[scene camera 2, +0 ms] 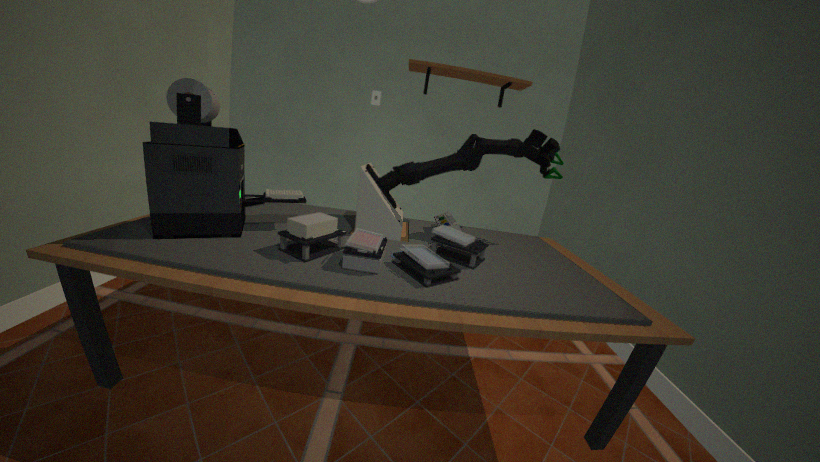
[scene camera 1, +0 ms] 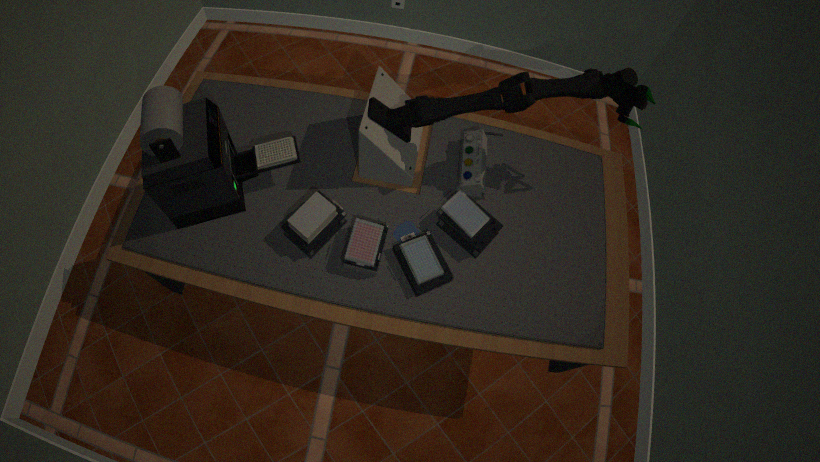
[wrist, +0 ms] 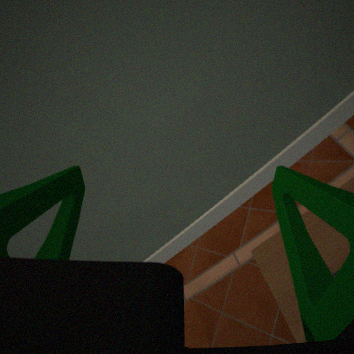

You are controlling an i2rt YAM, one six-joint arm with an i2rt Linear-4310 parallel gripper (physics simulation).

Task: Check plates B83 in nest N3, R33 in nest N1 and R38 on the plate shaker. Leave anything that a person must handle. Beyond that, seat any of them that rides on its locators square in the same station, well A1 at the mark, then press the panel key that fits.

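Note:
My gripper is open and empty, raised high off the table's right end, far from the plates. A thick whitish plate sits on a dark stand with legs. A pink-welled plate sits on a light box-shaped station. A pale blue plate sits on a low dark stand. Another pale plate sits on the rightmost dark stand. Labels, A1 marks and exact seating are too small and dark to read. The key panel has white, green, yellow and blue keys.
A dark machine with a roll on top stands at the left, a white welled plate on its extended tray. A blue disc lies behind the low stand. The arm's white slanted mount stands at the back.

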